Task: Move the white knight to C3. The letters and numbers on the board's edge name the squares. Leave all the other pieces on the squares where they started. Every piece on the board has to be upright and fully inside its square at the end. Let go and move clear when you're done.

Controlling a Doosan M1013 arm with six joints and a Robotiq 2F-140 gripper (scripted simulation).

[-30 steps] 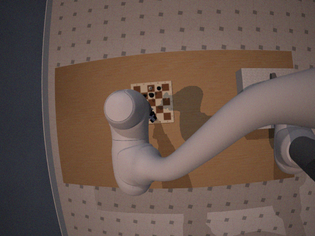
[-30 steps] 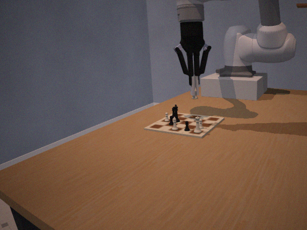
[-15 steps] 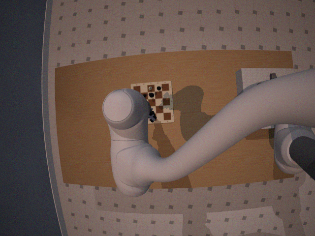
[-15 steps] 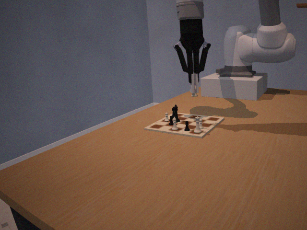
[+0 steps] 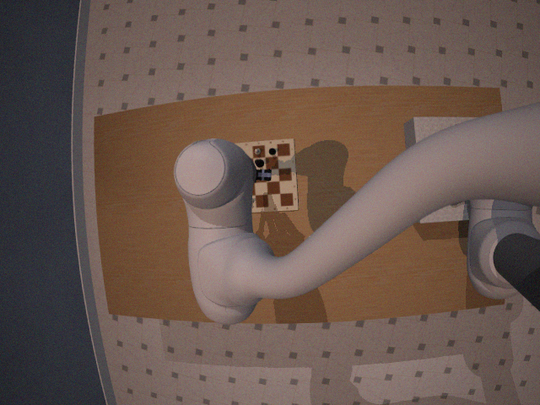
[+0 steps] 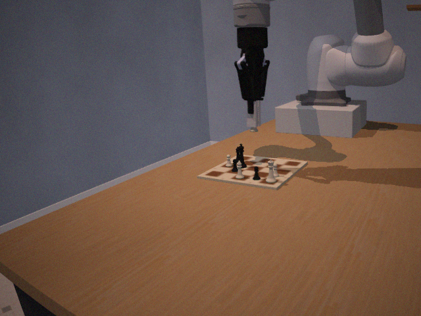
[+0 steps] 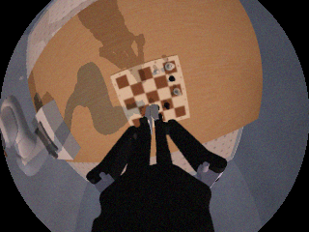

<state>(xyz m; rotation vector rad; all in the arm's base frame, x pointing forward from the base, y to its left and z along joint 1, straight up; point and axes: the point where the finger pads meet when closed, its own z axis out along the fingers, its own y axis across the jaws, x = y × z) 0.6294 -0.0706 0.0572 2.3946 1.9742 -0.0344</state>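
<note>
My gripper is now 11 cm above the tall black piece and 4 cm to the left of it. Round my hand: white piece (12 cm below, 8 cm ahead, 1 cm to the right); chessboard (15 cm below).
</note>
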